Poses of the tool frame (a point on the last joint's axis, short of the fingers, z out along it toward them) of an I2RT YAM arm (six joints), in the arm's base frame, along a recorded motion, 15 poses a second.
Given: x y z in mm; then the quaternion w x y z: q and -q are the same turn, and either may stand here.
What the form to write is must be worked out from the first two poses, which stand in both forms.
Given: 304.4 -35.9 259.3 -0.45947 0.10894 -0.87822 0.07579
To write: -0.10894 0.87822 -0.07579 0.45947 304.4 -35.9 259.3
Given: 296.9 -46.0 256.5 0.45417 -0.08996 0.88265 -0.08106
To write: -0.08996 0.88265 -0.08106 0.45417 296.9 -46.0 256.5
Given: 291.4 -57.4 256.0 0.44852 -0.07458 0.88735 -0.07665
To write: -0.07458 0.88735 -0.07665 0.44852 291.4 -57.4 256.0
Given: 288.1 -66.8 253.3 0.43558 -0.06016 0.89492 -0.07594
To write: -0.06016 0.89492 -0.07594 0.43558 288.1 -66.8 253.3
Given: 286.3 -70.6 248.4 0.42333 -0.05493 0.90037 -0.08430
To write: -0.05493 0.90037 -0.08430 0.42333 286.3 -70.6 248.4
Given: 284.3 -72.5 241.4 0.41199 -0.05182 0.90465 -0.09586
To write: -0.05182 0.90465 -0.09586 0.41199 284.3 -72.5 241.4
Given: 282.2 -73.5 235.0 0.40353 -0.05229 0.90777 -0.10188
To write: -0.05229 0.90777 -0.10188 0.40353 282.2 -73.5 235.0
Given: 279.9 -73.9 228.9 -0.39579 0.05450 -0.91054 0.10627
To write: -0.05450 0.91054 -0.10627 0.39579 279.9 -73.9 228.9
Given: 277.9 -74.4 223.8 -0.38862 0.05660 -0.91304 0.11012
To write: -0.05660 0.91304 -0.11012 0.38862 277.9 -74.4 223.8
